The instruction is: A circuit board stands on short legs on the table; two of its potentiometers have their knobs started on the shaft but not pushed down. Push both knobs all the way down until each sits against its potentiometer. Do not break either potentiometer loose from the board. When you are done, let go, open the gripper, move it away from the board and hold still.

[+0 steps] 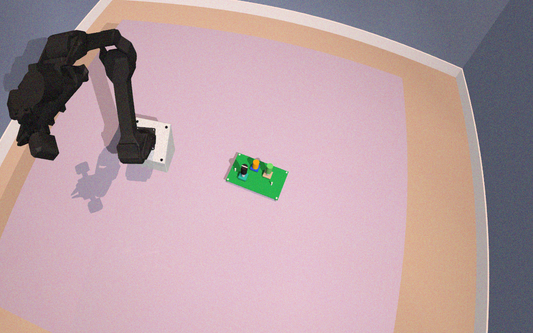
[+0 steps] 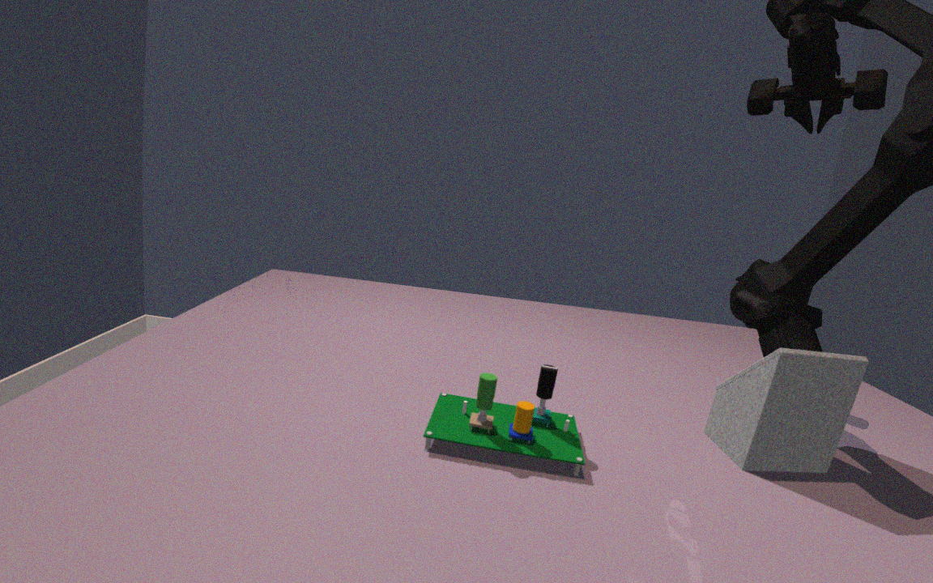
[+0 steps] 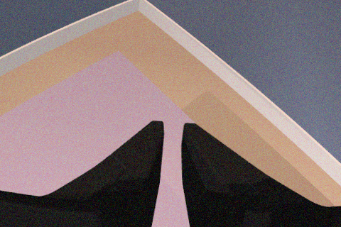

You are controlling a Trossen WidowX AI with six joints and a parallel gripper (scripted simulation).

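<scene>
The black knob lies 48 cm ahead of my gripper tip, 37 cm below it and 22 cm to the left of it. Also, from my gripper tip: green knob (55 cm ahead, 38 cm below, 24 cm to the left).
</scene>
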